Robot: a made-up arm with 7 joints.
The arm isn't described. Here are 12 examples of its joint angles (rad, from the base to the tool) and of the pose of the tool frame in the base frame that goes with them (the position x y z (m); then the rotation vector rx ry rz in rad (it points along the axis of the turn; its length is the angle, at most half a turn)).
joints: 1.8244 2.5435 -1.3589 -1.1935 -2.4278 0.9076 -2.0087
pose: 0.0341 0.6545 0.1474 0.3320 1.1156 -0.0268
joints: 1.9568 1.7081 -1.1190 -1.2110 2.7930 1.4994 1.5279
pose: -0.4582 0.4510 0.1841 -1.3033 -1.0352 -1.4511
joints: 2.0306 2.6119 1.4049 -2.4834 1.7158 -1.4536 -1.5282
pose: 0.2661 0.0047 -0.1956 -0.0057 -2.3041 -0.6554
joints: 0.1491 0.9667 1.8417 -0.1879 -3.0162 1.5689 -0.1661
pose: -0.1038 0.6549 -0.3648 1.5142 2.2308 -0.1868
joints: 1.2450 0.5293 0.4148 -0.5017 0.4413 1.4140 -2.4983
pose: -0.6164 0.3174 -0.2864 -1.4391 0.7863 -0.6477
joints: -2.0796 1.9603 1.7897 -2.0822 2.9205 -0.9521 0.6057
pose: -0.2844 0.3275 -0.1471 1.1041 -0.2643 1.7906
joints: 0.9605 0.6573 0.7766 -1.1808 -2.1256 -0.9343 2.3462
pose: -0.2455 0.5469 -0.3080 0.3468 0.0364 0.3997
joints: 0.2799 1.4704 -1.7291 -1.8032 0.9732 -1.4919 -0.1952
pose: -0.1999 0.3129 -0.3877 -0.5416 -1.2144 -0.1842
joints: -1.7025 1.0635 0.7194 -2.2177 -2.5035 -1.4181 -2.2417
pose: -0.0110 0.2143 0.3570 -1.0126 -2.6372 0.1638
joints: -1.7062 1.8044 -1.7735 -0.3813 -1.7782 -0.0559 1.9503
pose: 0.2191 0.6780 0.2492 1.7900 -0.3942 -0.3925
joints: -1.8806 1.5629 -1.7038 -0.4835 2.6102 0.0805 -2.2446
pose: 0.4003 0.5533 0.3126 1.6508 -1.0406 -0.5426
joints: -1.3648 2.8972 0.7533 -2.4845 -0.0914 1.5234 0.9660
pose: -0.1923 -0.1604 0.2148 -1.2276 1.8141 -0.0544
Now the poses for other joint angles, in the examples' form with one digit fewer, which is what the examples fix.
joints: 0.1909 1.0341 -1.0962 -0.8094 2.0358 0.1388 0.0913
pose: -0.008 0.462 -0.560 0.149 -0.131 0.892
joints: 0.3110 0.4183 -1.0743 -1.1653 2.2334 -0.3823 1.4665
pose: -0.026 -0.036 -0.675 -0.632 0.180 2.729
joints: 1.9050 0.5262 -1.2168 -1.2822 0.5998 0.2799 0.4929
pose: -0.605 -0.253 -0.012 -0.477 1.342 0.841
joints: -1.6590 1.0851 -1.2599 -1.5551 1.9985 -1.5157 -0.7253
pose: 0.573 -0.032 0.170 -0.278 -3.060 0.193
